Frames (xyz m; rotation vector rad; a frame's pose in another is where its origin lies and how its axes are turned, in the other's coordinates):
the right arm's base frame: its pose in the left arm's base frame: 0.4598 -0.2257 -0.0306 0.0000 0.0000 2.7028
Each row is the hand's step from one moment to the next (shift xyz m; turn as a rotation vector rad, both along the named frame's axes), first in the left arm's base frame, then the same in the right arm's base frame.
Working: the left arm's base frame: its pose in the right arm's base frame: 0.5121 -0.0090 0.0306 0.0000 0.0000 -2.7028

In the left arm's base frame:
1: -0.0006 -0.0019 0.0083 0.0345 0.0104 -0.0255
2: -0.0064 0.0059 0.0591 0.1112 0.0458 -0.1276
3: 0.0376 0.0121 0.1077 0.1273 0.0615 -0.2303
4: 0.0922 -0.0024 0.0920 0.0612 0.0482 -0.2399
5: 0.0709 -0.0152 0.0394 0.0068 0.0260 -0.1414
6: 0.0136 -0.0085 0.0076 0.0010 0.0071 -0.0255
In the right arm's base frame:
1: -0.0003 0.0020 0.0083 -0.0268 -0.0241 -0.0255
2: 0.0083 -0.0026 0.0591 -0.0812 -0.0887 -0.1276
3: -0.0289 -0.0269 0.1077 -0.0891 -0.1098 -0.2303
4: -0.0845 -0.0370 0.0920 -0.0349 -0.0696 -0.2399
5: -0.0706 -0.0164 0.0394 0.0049 -0.0264 -0.1414
6: -0.0159 0.0019 0.0076 0.0021 -0.0069 -0.0255

